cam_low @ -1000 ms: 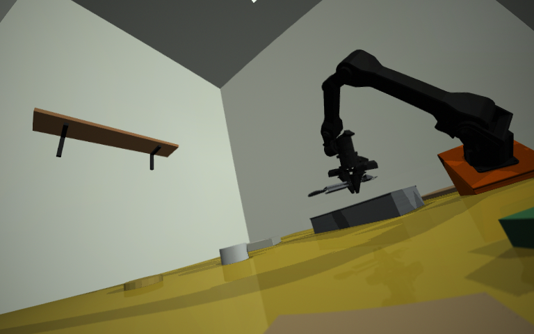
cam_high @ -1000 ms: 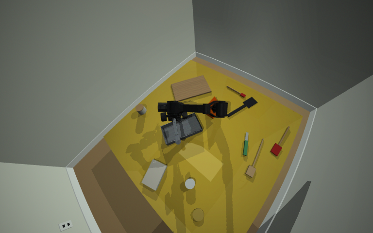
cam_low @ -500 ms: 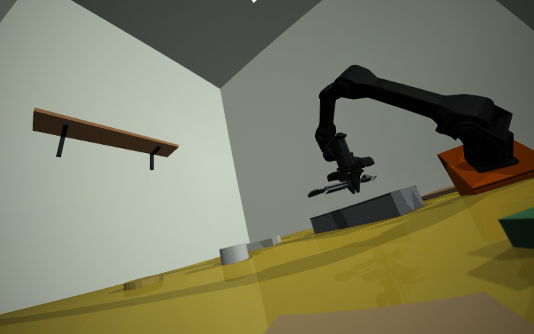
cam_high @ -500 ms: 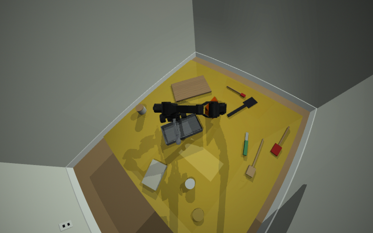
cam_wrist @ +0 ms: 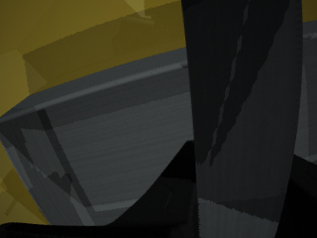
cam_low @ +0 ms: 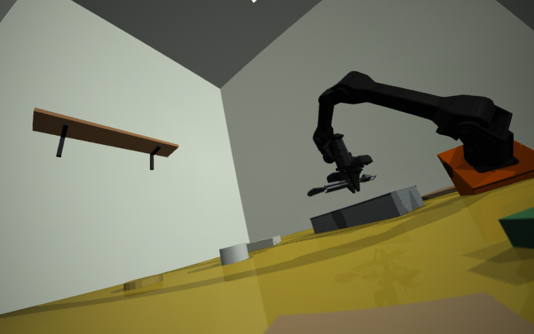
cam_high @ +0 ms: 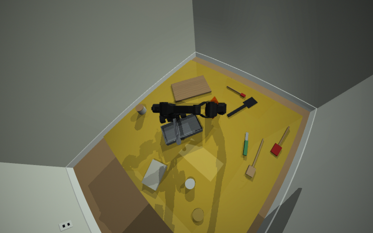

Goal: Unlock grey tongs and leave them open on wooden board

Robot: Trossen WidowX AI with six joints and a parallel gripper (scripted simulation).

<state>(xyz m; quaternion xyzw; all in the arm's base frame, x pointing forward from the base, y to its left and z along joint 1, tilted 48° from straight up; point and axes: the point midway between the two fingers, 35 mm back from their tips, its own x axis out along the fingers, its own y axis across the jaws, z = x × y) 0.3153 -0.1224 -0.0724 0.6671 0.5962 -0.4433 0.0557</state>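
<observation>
The wooden board lies 37 cm behind my gripper tip, 21 cm to the right of it and 9 cm below it. From my gripper tip the other things lie so: roasting tin (5 cm to the left, 7 cm below); yellow lock piece (1 cm behind, 2 cm to the right, 4 cm above); white slab (38 cm ahead, 16 cm to the left, 8 cm below).
</observation>
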